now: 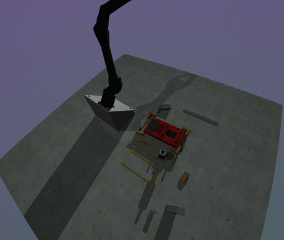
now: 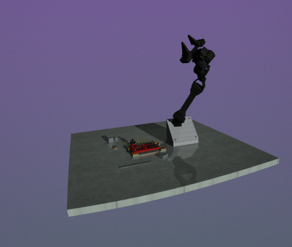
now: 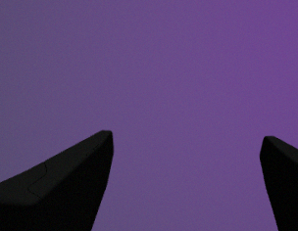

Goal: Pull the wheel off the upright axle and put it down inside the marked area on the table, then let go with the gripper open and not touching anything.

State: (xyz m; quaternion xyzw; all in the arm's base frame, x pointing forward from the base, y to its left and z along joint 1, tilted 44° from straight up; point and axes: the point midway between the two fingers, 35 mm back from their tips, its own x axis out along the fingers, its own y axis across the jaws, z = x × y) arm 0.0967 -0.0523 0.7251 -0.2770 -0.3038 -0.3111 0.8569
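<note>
Now: the grey base board 190 mm ahead of my gripper tip, 380 mm to the right of it and 730 mm below it. From my gripper tip the other things lie so: brown block (400 mm ahead, 490 mm to the right, 740 mm below); then long grey bar (300 mm ahead, 140 mm to the right, 740 mm below).
</note>
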